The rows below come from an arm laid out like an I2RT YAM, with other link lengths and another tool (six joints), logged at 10 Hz.
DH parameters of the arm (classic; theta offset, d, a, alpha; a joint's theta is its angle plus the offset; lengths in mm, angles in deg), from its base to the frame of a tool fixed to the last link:
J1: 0 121.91 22.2 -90
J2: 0 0 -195.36 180
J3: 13.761 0 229.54 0
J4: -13.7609 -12.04 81.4 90
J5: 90 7.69 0 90
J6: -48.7 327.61 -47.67 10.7
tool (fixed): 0 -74.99 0 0
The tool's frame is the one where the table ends.
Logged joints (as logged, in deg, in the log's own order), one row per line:
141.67, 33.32, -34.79, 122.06, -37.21, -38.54
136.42, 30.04, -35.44, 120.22, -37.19, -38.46
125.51, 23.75, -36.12, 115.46, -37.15, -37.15
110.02, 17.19, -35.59, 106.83, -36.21, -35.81
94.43, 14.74, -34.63, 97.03, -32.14, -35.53
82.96, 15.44, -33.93, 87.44, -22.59, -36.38
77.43, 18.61, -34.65, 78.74, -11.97, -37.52
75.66, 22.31, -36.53, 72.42, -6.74, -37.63
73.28, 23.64, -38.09, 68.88, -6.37, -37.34
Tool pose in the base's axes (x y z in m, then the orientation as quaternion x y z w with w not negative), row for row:
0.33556, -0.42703, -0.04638, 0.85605, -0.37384, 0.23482, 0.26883
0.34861, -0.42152, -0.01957, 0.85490, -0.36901, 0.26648, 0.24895
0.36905, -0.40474, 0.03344, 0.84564, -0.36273, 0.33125, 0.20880
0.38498, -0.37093, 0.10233, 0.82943, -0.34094, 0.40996, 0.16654
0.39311, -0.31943, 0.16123, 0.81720, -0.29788, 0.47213, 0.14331
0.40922, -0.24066, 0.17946, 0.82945, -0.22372, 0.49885, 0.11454
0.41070, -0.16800, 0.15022, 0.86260, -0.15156, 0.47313, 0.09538
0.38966, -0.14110, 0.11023, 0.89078, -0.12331, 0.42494, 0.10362
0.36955, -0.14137, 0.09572, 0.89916, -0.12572, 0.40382, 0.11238
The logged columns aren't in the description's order. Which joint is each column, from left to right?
Columns, left to right: J2, J5, J4, J3, J1, J6.
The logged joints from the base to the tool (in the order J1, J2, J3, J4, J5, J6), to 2 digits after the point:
-37.21, 141.67, 122.06, -34.79, 33.32, -38.54
-37.19, 136.42, 120.22, -35.44, 30.04, -38.46
-37.15, 125.51, 115.46, -36.12, 23.75, -37.15
-36.21, 110.02, 106.83, -35.59, 17.19, -35.81
-32.14, 94.43, 97.03, -34.63, 14.74, -35.53
-22.59, 82.96, 87.44, -33.93, 15.44, -36.38
-11.97, 77.43, 78.74, -34.65, 18.61, -37.52
-6.74, 75.66, 72.42, -36.53, 22.31, -37.63
-6.37, 73.28, 68.88, -38.09, 23.64, -37.34

